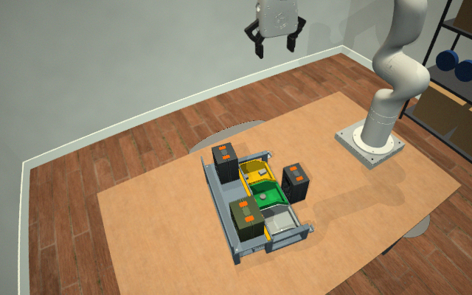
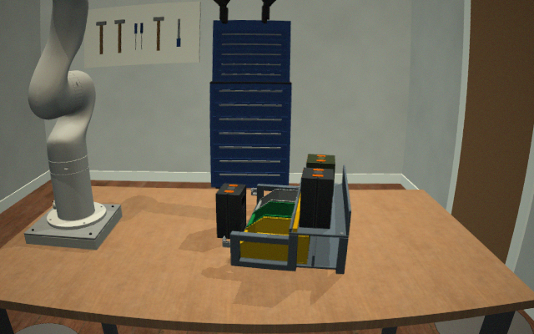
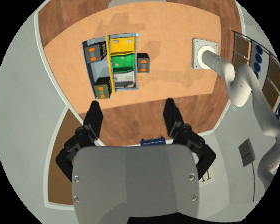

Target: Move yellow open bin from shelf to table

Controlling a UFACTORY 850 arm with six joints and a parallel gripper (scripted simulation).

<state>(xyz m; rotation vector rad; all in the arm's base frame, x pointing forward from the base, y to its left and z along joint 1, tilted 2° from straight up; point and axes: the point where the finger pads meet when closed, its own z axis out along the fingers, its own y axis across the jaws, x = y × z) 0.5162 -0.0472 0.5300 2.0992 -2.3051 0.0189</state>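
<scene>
My hand is 80 mm short of the yellow bin, 10 mm to the left of it and 530 mm above it. From my hand the other things lie so: grey bin 100 mm ahead, 220 mm to the left, 530 mm below; then olive box 200 mm ahead, 210 mm to the left, 420 mm below; then green bin 90 mm ahead, 100 mm to the left, 530 mm below.
</scene>
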